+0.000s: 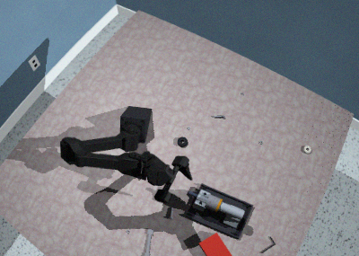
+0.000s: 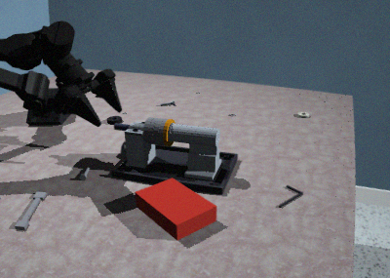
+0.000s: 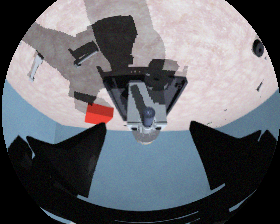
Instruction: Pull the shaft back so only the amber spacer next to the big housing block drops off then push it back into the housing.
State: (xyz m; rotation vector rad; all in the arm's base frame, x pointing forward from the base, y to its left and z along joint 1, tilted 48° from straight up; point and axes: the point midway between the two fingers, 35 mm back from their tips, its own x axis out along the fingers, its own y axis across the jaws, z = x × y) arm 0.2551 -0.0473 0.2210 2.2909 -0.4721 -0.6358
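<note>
The dark shaft lies 130 mm ahead of my hand, 20 mm to the right of it and 40 mm below it. Round my hand: black disc 60 mm behind, 220 mm to the left, 120 mm below; grey spacer 140 mm ahead, 20 mm to the right, 40 mm below; amber spacer 160 mm ahead, 20 mm to the right, 40 mm below.
</note>
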